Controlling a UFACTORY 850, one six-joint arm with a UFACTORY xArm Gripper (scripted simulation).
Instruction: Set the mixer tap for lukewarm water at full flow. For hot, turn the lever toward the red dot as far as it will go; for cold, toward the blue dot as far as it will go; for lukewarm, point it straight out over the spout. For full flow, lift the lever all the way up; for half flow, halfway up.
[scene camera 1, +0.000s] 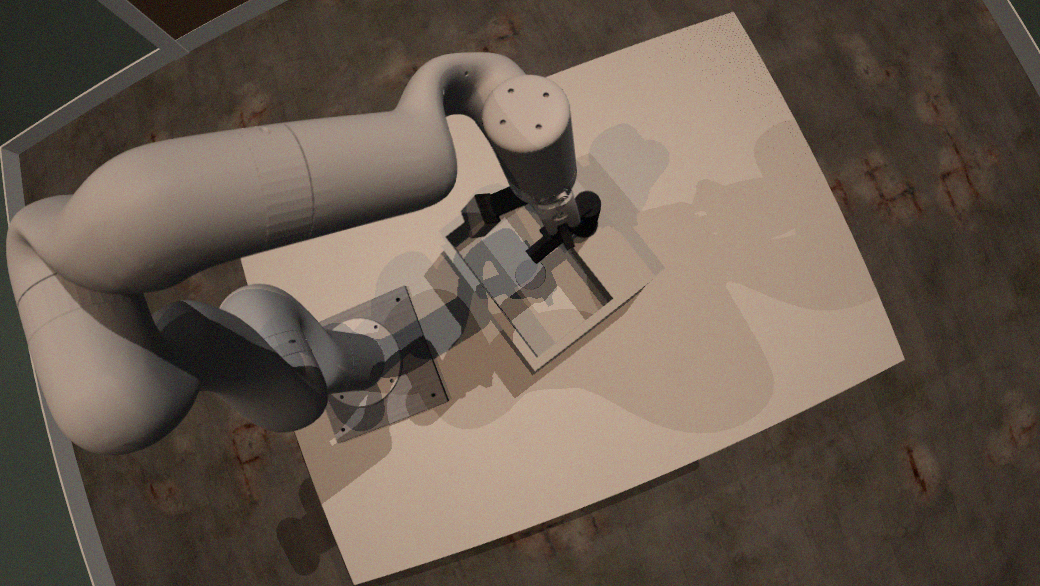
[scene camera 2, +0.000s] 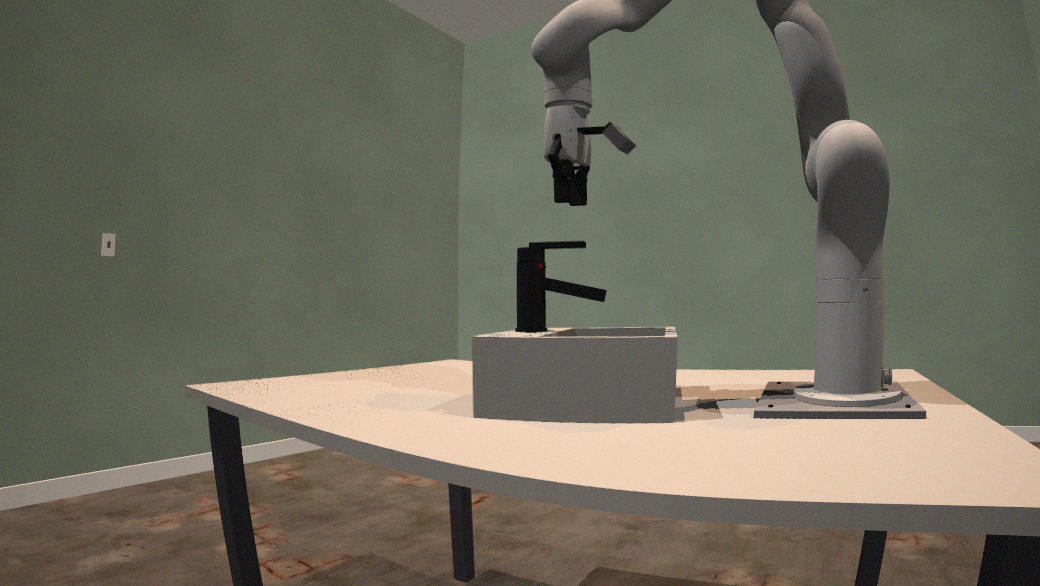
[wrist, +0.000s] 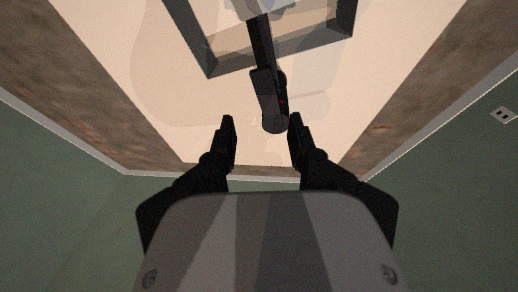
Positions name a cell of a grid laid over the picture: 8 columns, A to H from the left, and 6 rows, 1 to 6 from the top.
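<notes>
Gripper (scene camera 2: E3), (scene camera 1: E3), (wrist: E3). Grey sink basin (scene camera 1: E4), (wrist: E2). Black mixer tap (scene camera 1: E3).
</notes>
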